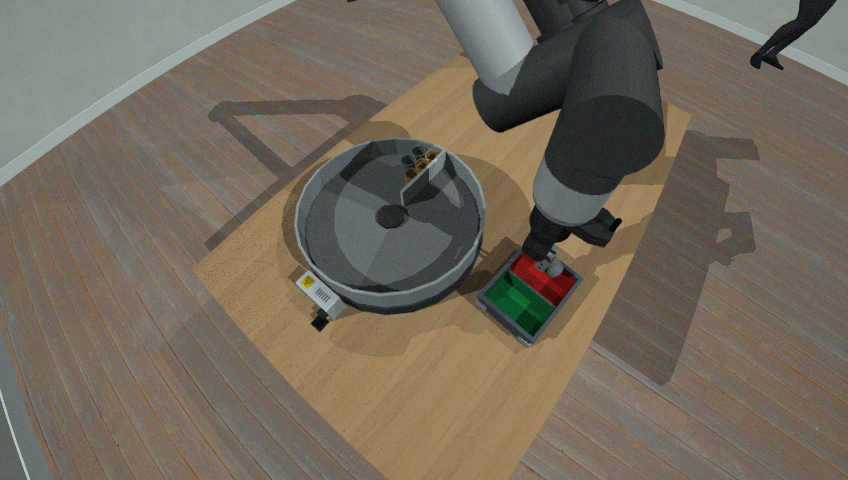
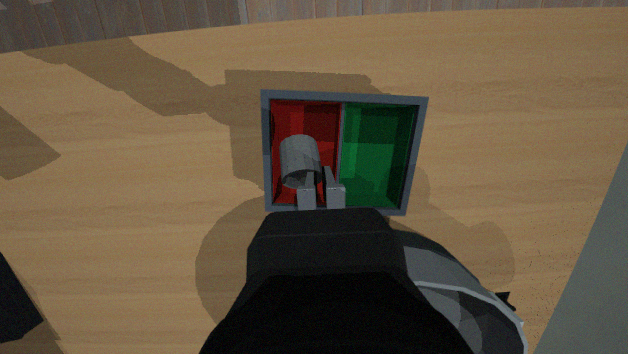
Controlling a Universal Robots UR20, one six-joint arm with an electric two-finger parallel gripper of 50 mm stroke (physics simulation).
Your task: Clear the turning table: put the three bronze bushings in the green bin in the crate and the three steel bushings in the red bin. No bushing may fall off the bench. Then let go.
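Frame: origin at the arm's base, x ahead, y left, z up, level; metres.
Seen in the pictures: gripper, between the fingertips: [image 1: 540,266] [image 2: 319,177].
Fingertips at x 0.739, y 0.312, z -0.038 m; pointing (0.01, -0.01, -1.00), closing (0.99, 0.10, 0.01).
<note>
Offsets run from my fingertips to a thing's top centre. "*": to the spot under its first point. Level surfaces: height alone.
My gripper [image 1: 543,263] [image 2: 319,177] is shut on the wall of a grey steel bushing {dy +0.013, dx -0.019, dz +0.025 m} [image 1: 554,269] [image 2: 300,159], which is tilted over the red bin [image 1: 559,290] [image 2: 324,117]. How far it reaches down into the bin is hard to tell. The green bin [image 1: 517,302] [image 2: 376,160] beside it shows no bushing. On the turning table {dy -0.325, dx +0.118, dz -0.032 m} [image 1: 360,252] [image 2: 465,312], two steel bushings {dy -0.400, dx -0.011, dz -0.002 m} [image 1: 407,160] {dy -0.405, dx -0.049, dz -0.002 m} [image 1: 418,151] and three bronze bushings {dy -0.369, dx -0.063, dz -0.002 m} [image 1: 430,155] {dy -0.365, dx -0.025, dz -0.002 m} [image 1: 421,164] {dy -0.360, dx +0.013, dz -0.002 m} [image 1: 410,174] stand close together near the far wall.
The crate [image 1: 504,324] [image 2: 266,150] has grey walls and stands on the wooden bench {dz -0.094 m} [image 1: 416,368] [image 2: 125,210] beside the turning table. An upright plate {* dy -0.340, dx -0.052, dz -0.020 m} [image 1: 437,168] stands beside the bushings. A white box {* dy -0.286, dx +0.347, dz -0.035 m} [image 1: 321,293] sits at the table's near left side. The arm hangs over the crate.
</note>
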